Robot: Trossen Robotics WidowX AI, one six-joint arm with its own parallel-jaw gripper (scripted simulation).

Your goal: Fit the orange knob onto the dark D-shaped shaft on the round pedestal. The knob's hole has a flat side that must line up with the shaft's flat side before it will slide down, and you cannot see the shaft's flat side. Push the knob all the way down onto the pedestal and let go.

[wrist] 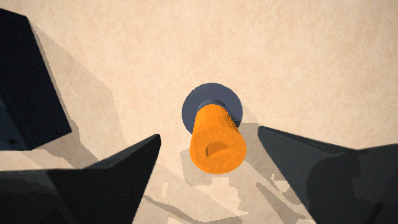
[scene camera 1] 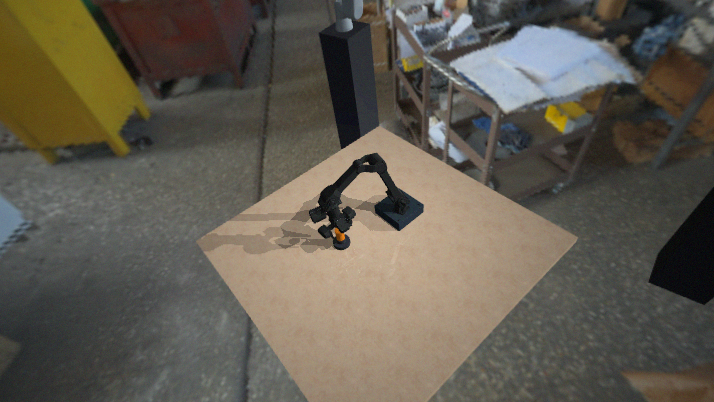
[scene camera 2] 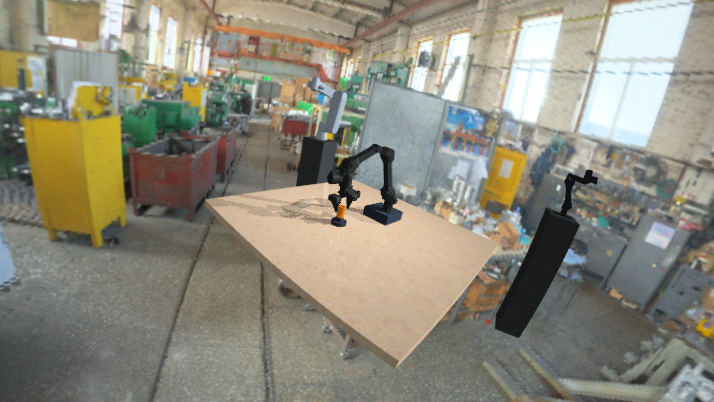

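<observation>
An orange knob and a pedestal can be seen, as can the gripper, which is open and holds nothing.
</observation>
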